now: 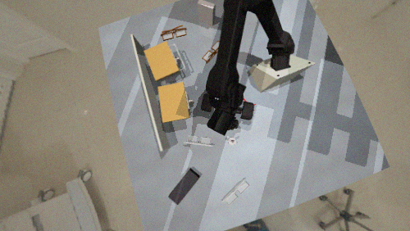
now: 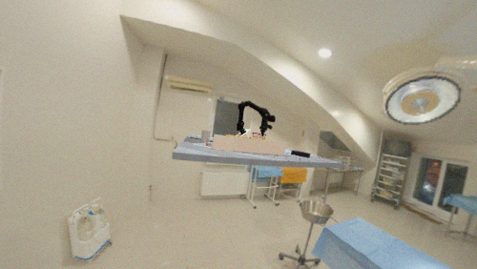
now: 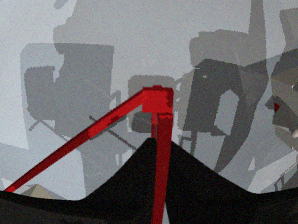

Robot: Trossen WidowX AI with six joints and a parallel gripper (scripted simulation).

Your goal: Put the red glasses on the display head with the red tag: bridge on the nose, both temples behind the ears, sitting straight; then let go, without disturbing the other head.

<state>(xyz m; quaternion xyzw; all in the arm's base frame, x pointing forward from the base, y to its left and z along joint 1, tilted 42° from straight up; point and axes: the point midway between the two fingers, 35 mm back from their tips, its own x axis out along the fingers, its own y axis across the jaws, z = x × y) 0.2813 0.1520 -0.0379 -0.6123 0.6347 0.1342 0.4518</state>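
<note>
Now: the round peg 14 cm to the left of my gripper tip, 10 cm below it and 2 cm behind it. The rest, counted from my gripper tip: upright board (33 cm ahead, 19 cm to the right, 7 cm below); grey block (56 cm to the right, 7 cm below, 5 cm behind); dark case (30 cm to the left, 26 cm ahead, 10 cm below).
</note>
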